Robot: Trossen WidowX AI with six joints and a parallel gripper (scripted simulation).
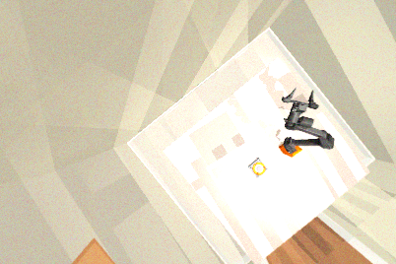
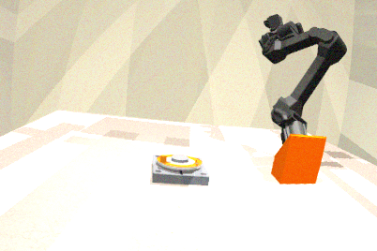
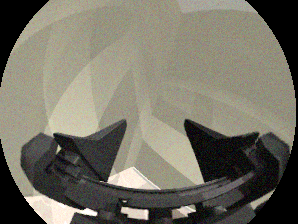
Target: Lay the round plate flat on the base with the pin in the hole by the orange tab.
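The grey square base lies 40 cm ahead of my gripper tip, 47 cm to the left of it and 43 cm below it.
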